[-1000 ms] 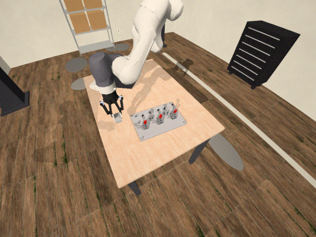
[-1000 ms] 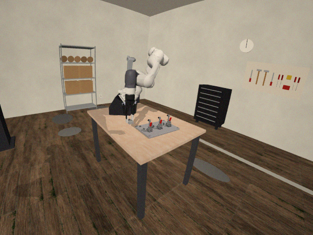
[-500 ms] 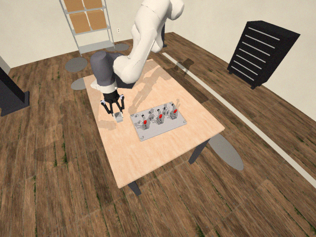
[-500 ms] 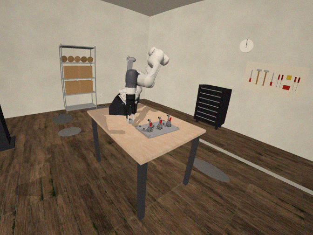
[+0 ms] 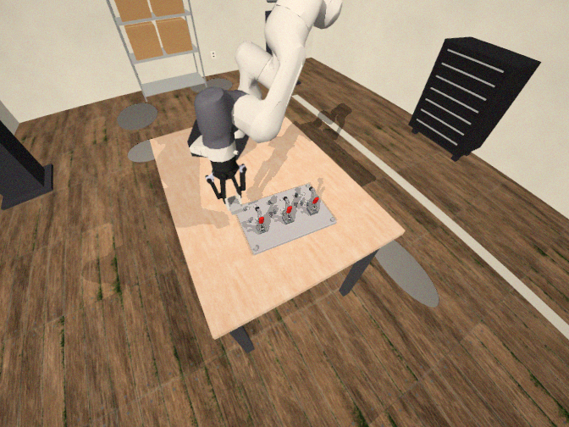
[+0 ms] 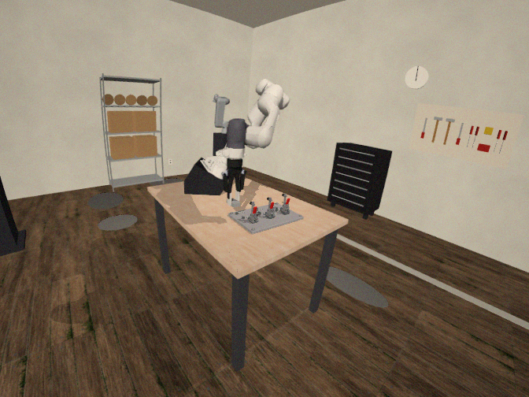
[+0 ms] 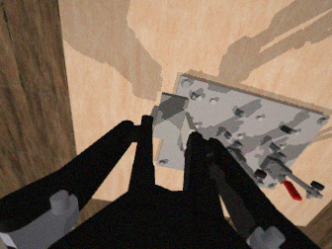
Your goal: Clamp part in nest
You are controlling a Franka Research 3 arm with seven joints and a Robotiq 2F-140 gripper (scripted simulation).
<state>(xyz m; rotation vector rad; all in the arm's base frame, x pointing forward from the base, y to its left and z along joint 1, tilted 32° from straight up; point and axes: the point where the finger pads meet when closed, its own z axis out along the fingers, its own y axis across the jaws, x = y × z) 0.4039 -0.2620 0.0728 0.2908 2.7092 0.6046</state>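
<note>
The plate is 17 cm to the left of my hand, 12 cm below it and 8 cm ahead of it. Also, from my hand: grey block (3 cm below).
</note>
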